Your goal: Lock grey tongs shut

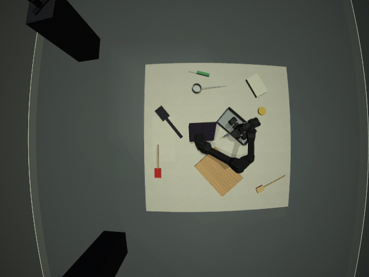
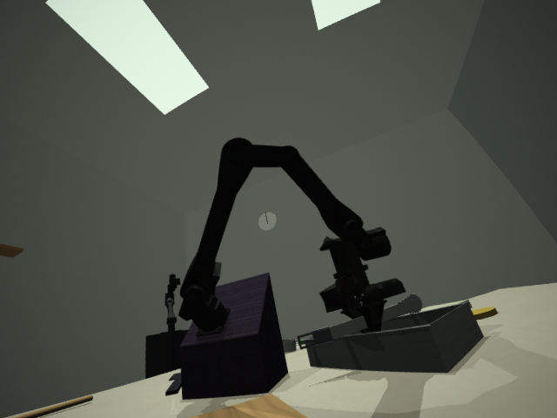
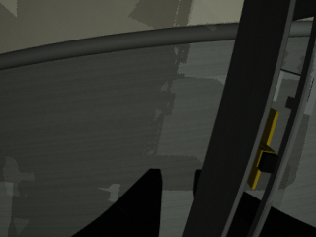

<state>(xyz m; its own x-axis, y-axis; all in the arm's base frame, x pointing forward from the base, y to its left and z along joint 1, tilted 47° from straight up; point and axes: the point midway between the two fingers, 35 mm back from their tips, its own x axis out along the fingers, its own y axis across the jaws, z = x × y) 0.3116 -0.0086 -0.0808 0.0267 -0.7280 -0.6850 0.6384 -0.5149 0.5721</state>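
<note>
Now: gripper tip 1 cm short of the dark roasting tin and 2 cm to the right of it. Round my gripper tip: yellow lock piece (3 cm behind, 1 cm to the right, 4 cm above); then wooden board (14 cm behind, 35 cm to the right, 2 cm below); then yellow disc (26 cm ahead, 15 cm to the left, 2 cm below).
</note>
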